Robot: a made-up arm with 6 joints. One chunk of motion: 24 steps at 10 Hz.
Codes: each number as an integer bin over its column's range. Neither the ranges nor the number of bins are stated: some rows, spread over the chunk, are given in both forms.
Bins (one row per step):
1: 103 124 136 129 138 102
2: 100 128 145 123 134 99
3: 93 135 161 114 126 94
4: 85 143 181 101 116 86
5: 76 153 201 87 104 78
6: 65 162 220 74 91 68
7: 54 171 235 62 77 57
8: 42 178 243 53 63 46
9: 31 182 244 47 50 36
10: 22 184 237 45 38 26
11: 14 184 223 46 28 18
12: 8 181 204 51 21 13
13: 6 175 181 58 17 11
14: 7 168 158 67 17 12
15: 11 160 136 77 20 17
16: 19 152 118 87 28 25
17: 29 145 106 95 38 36
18: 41 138 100 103 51 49
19: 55 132 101 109 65 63
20: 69 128 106 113 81 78
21: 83 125 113 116 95 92
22: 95 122 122 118 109 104
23: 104 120 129 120 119 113
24: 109 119 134 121 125 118
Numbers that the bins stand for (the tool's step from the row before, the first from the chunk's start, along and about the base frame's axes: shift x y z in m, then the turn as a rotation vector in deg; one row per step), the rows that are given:
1: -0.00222 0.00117 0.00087 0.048 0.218 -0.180
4: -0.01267 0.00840 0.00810 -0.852 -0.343 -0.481
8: -0.03762 0.02171 0.01807 -2.396 -1.694 -1.234
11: -0.05387 0.02399 0.01485 -2.621 -2.586 -1.761
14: -0.05794 0.01791 0.00440 -1.945 -2.867 -1.874
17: -0.04517 0.00916 -0.00396 -1.045 -2.331 -1.422
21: -0.01383 0.00155 -0.00283 -0.370 -0.878 -0.368
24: 0.00126 -0.00073 0.00055 -0.209 -0.114 0.121
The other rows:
2: -0.00396 0.00269 0.00231 -0.145 0.116 -0.236
3: -0.00802 0.00535 0.00489 -0.434 -0.088 -0.331
5: -0.01789 0.01220 0.01132 -1.302 -0.649 -0.632
6: -0.02427 0.01562 0.01437 -1.720 -0.980 -0.820
7: -0.03066 0.01905 0.01678 -2.106 -1.337 -1.027
9: -0.04401 0.02323 0.01823 -2.589 -2.025 -1.422
10: -0.04923 0.02399 0.01711 -2.653 -2.331 -1.611
12: -0.05736 0.02285 0.01180 -2.460 -2.765 -1.855
13: -0.05852 0.02057 0.00810 -2.235 -2.867 -1.893
15: -0.05562 0.01486 0.00087 -1.624 -2.790 -1.780
16: -0.05097 0.01182 -0.00203 -1.302 -2.586 -1.629
18: -0.03820 0.00649 -0.00492 -0.788 -2.000 -1.178
19: -0.03008 0.00421 -0.00476 -0.595 -1.643 -0.914
20: -0.02195 0.00269 -0.00396 -0.466 -1.235 -0.632
22: -0.00686 0.00041 -0.00138 -0.305 -0.522 -0.142
23: -0.00164 -0.00035 -0.00026 -0.241 -0.267 0.027

